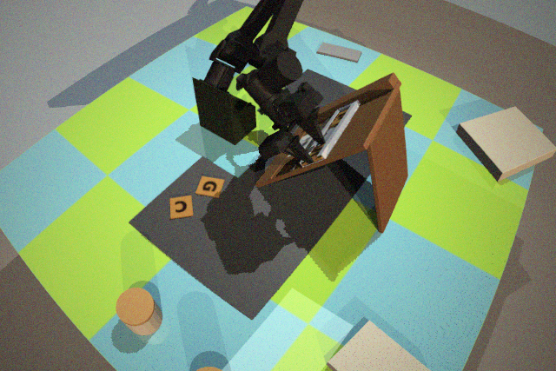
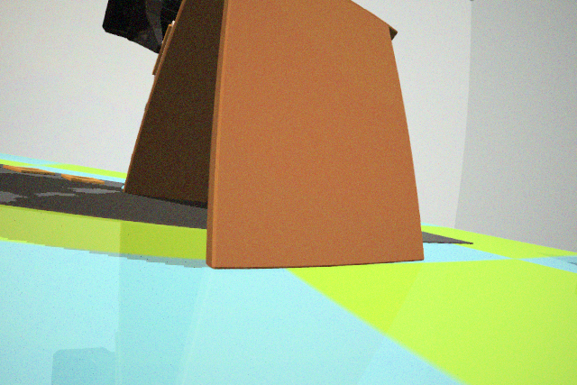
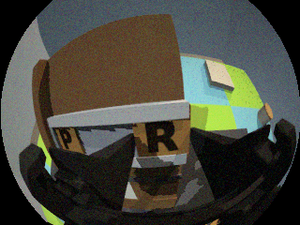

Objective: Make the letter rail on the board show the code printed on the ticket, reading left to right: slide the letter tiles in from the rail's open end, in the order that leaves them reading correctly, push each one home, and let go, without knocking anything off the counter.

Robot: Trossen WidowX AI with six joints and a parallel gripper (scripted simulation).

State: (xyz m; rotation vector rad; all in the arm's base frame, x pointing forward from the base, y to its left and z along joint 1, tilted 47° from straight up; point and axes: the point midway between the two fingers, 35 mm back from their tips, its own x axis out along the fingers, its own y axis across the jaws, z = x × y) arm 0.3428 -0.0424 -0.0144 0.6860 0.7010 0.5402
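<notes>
Now: the white ticket 9 cm behind my gripper tip, 8 cm to the left of it and 8 cm below it. The rest, counted from my gripper tip: dark mat 16 cm behind, 5 cm to the left, 17 cm below; grey slab 34 cm behind, 59 cm to the left, 16 cm below.
</notes>
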